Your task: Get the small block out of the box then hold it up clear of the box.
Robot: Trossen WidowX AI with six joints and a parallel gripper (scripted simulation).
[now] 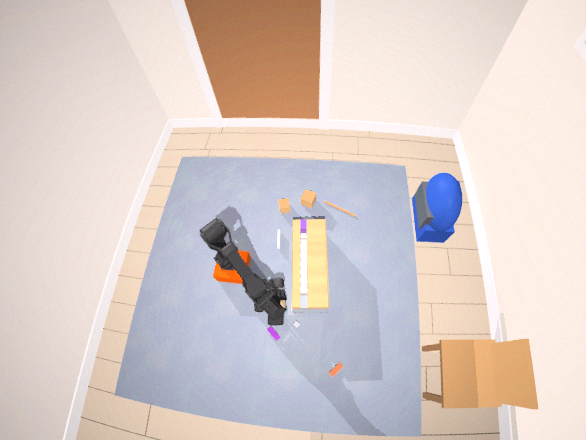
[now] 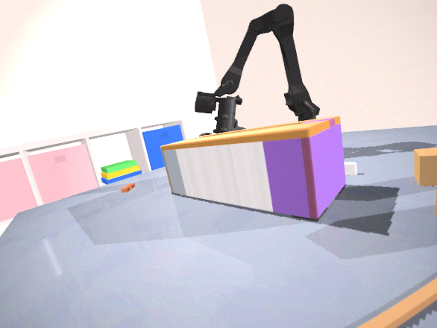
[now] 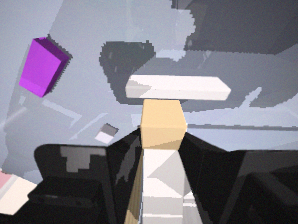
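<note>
The tan block is 2 cm behind my gripper tip and 1 cm above it. Also, from my gripper tip: long box 6 cm ahead, 16 cm to the left, 3 cm above; grey metal block 5 cm ahead, 8 cm to the right, 3 cm below; thin stick 24 cm ahead, 48 cm to the left, 3 cm below.
</note>
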